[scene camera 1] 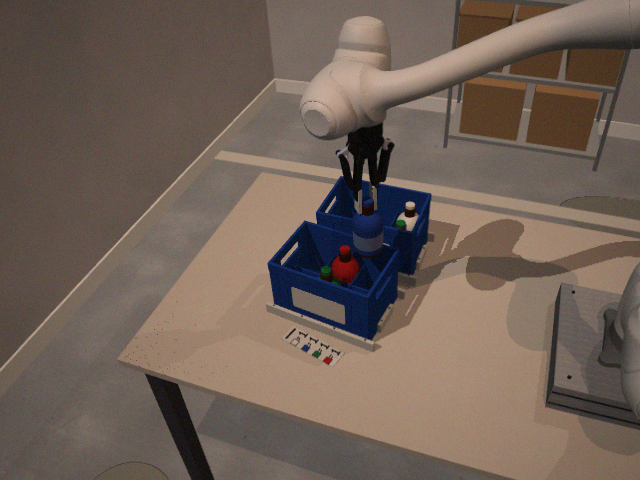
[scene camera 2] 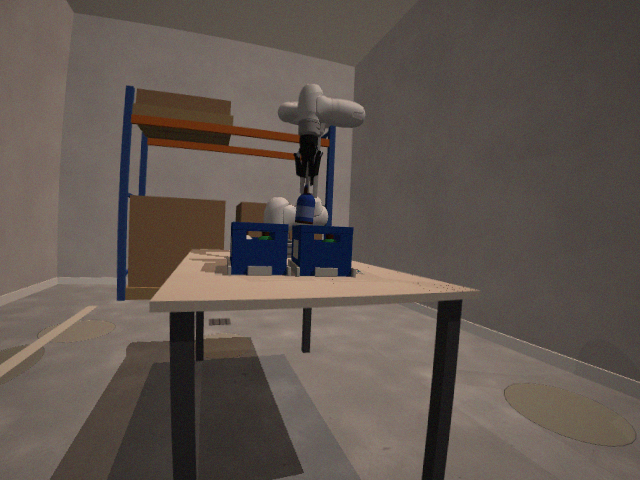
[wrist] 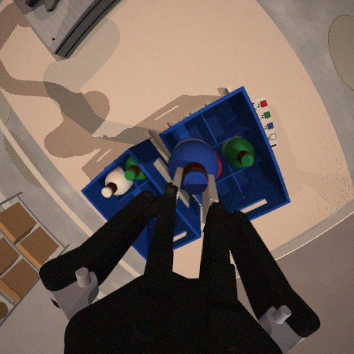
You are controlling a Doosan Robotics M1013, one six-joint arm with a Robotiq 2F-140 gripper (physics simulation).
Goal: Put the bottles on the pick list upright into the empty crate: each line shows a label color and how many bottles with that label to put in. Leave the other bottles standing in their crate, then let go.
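Places are measured from the arm's base along level axes (x ahead, y left, z up), in metres.
Pixels of known places: gripper, fingertip midpoint: [scene camera 1: 365, 208] [scene camera 2: 306, 193] [wrist: 192, 180].
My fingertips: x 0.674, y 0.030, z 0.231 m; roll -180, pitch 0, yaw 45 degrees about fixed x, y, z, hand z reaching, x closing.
Note:
For each thing: its top centre in the pictures, then the offset to it from my fingertips. Level surfaces: height alone.
- blue bottle at its top centre: [wrist: 190, 186] [scene camera 1: 367, 198] [scene camera 2: 306, 185] dz +0.035, dx -0.006, dy +0.003 m
- red bottle at its top centre: [wrist: 208, 176] [scene camera 1: 344, 248] dz -0.144, dx +0.058, dy -0.001 m
- far crate at its top centre: [wrist: 138, 214] [scene camera 1: 374, 202] [scene camera 2: 257, 223] dz -0.132, dx +0.053, dy -0.195 m
- white bottle at its top centre: [wrist: 105, 192] [scene camera 1: 410, 204] dz -0.144, dx -0.036, dy -0.240 m
- pick list at its top centre: [scene camera 1: 312, 345] [wrist: 264, 124] dz -0.306, dx +0.063, dy +0.200 m
- wooden table at its surface level: dz -0.307 m
My gripper [scene camera 1: 366, 200] [scene camera 2: 308, 187] [wrist: 192, 180] is shut on the neck of a blue bottle [scene camera 1: 367, 227] [scene camera 2: 305, 206] [wrist: 192, 156], held roughly upright above the near crate [scene camera 1: 357, 312] [scene camera 2: 323, 260] [wrist: 267, 145], its base about at rim height. In that crate stand a red bottle [scene camera 1: 344, 268] [wrist: 219, 164], mostly hidden in the wrist view, and a green bottle [scene camera 1: 326, 273] [wrist: 239, 151]. The far crate [scene camera 1: 392, 204] [scene camera 2: 258, 260] holds a white bottle [scene camera 1: 407, 219] [wrist: 119, 181] and a green bottle [scene camera 1: 401, 224] [wrist: 132, 170]. The pick list [scene camera 1: 312, 347] shows white, blue, green and red icons; its counts are too small to read.
Pale locating strips [scene camera 1: 320, 327] edge the crates on the wooden table [scene camera 1: 439, 361] [scene camera 2: 310, 294]. The arm's base plate [scene camera 1: 584, 351] is at the right of the table in scene camera 1. Raised crate walls and compartment dividers surround the standing bottles.

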